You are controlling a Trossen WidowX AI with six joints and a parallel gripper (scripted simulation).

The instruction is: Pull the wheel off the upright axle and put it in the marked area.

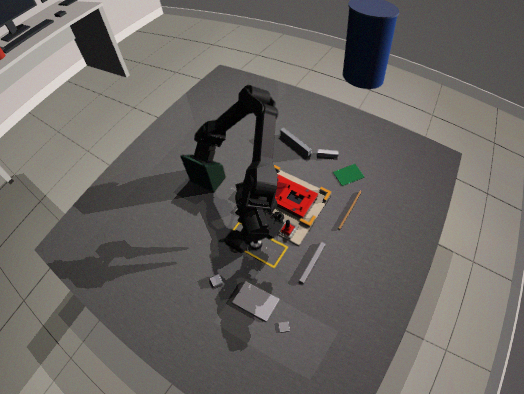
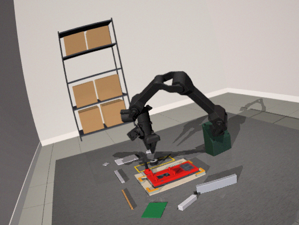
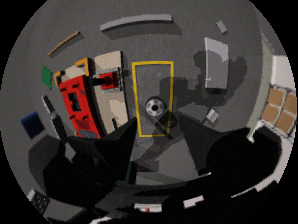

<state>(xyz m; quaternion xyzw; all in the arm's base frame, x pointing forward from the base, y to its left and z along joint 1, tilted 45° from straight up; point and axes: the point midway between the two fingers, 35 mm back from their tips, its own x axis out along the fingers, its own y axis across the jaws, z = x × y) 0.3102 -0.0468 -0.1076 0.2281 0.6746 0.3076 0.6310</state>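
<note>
The wheel lies 6 cm below my gripper tip. Round my gripper tip: grey plate: 11 cm ahead, 15 cm to the right, 6 cm below; then green square: 11 cm ahead, 42 cm to the left, 7 cm below; then wooden stick: 19 cm ahead, 29 cm to the left, 6 cm below.
</note>
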